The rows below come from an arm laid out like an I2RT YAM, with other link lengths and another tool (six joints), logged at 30 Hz.
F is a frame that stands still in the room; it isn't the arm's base.
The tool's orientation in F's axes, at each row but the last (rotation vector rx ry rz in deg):
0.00 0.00 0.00
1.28 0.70 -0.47
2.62 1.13 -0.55
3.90 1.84 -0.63
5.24 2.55 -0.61
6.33 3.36 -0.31
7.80 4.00 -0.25
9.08 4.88 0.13
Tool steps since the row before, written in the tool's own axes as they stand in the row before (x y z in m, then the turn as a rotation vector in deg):
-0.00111 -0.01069 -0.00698 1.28 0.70 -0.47
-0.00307 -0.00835 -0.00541 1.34 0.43 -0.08
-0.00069 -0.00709 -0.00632 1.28 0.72 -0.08
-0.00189 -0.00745 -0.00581 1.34 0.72 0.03
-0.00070 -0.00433 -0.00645 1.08 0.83 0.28
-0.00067 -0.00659 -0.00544 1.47 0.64 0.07
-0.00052 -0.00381 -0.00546 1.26 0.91 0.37
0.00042 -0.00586 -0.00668 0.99 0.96 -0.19
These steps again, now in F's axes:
-0.00111 -0.01069 -0.00698 1.28 0.70 -0.47
-0.00320 -0.00820 -0.00556 1.34 0.42 -0.09
-0.00088 -0.00679 -0.00662 1.29 0.71 -0.07
-0.00216 -0.00702 -0.00624 1.35 0.70 0.04
-0.00104 -0.00372 -0.00678 1.10 0.79 0.31
-0.00104 -0.00595 -0.00608 1.48 0.63 0.05
-0.00093 -0.00303 -0.00588 1.29 0.85 0.40
-0.00017 -0.00473 -0.00753 0.97 0.99 -0.12

